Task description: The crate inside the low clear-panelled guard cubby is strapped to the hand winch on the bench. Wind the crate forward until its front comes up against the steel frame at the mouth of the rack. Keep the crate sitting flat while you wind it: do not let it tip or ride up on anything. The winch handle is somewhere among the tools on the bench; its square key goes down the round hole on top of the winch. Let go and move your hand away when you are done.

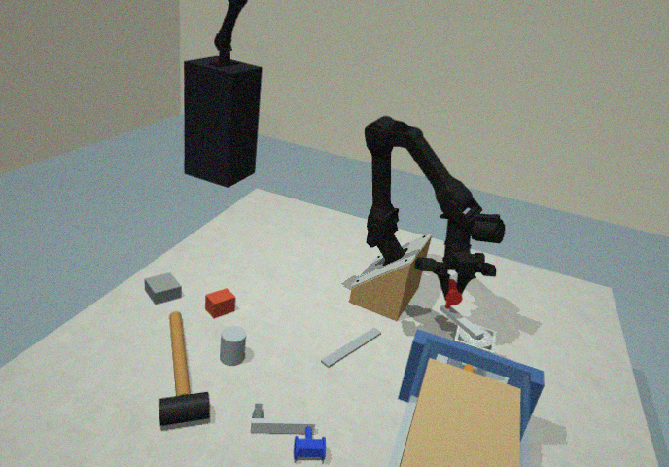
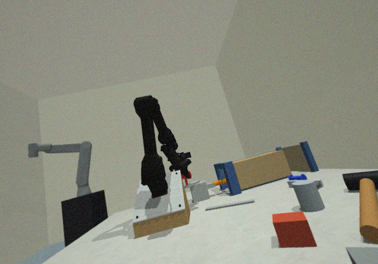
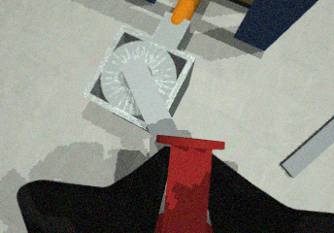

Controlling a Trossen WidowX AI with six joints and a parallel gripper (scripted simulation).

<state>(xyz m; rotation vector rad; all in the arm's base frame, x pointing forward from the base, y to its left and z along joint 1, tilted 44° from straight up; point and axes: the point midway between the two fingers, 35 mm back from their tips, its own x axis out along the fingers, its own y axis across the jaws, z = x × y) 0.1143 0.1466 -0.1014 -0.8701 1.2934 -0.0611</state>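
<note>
Now: the red-knobbed crank handle 10 mm ahead of my gripper tip, 20 mm to the left of it and 30 mm below it. Also, from my gripper tip: blue steel frame: 200 mm ahead, 90 mm to the left, 30 mm below; red knob: 20 mm behind, 10 mm to the right; winch: 20 mm ahead, 70 mm to the left, 100 mm below.
</note>
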